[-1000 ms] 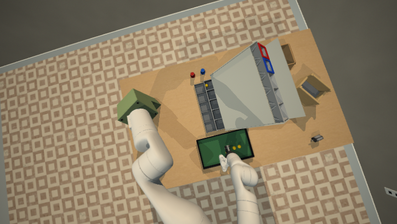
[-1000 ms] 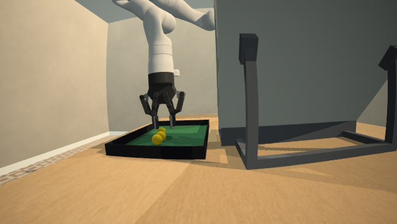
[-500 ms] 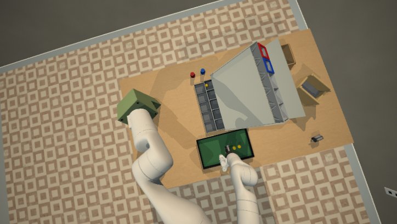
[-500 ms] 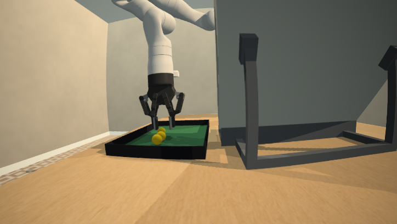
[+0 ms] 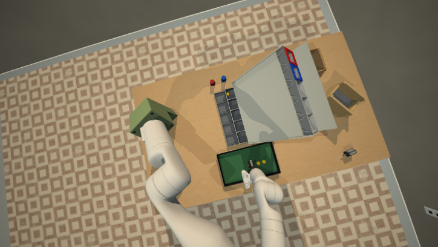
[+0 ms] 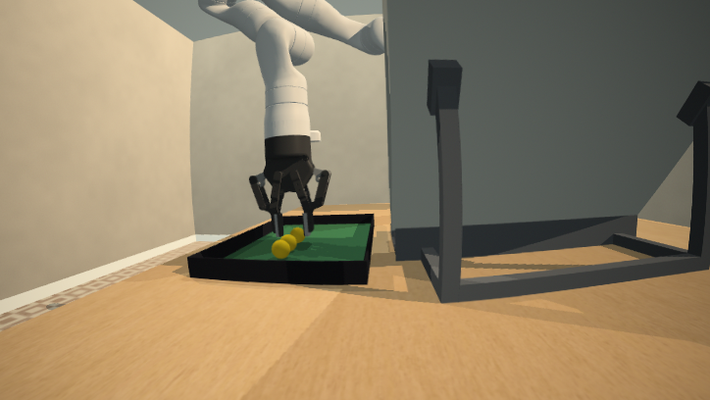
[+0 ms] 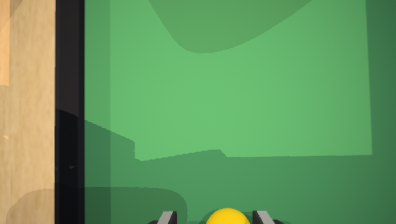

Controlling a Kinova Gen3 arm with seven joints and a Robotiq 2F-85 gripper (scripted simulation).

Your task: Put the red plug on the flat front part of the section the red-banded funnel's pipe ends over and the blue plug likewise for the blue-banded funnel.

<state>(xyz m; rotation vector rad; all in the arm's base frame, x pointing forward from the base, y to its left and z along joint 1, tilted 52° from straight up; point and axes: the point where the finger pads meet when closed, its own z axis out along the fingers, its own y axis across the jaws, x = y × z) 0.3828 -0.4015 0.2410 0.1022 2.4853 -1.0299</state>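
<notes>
Right now my hand is 2 cm to the right of the green marble tray and 3 cm above it. Also, from my hand: grey cover: 20 cm ahead, 31 cm to the left, 17 cm above; dark object: 59 cm ahead, 23 cm to the right, 2 cm below.
</notes>
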